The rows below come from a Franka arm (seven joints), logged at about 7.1 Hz.
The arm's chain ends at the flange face. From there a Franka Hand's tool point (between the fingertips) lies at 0.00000 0.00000 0.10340 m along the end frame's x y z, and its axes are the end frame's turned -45 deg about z.
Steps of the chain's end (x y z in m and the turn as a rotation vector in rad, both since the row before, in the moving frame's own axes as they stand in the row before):
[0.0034 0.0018 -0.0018 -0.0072 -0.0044 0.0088]
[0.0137 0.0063 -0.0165 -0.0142 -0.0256 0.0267]
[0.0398 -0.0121 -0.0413 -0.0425 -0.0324 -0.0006]
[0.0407 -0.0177 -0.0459 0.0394 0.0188 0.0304]
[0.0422 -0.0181 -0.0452 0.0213 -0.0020 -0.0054]
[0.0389 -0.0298 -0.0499 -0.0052 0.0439 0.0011]
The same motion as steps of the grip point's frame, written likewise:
[0.0003 0.0039 -0.0018 -0.0020 -0.0082 0.0088]
[0.0023 0.0133 -0.0165 0.0081 -0.0281 0.0267]
[0.0312 0.0203 -0.0414 -0.0071 -0.0530 -0.0006]
[0.0456 0.0148 -0.0460 0.0146 0.0412 0.0304]
[0.0440 0.0153 -0.0452 0.0165 0.0136 -0.0054]
[0.0514 0.0100 -0.0500 -0.0347 0.0274 0.0011]

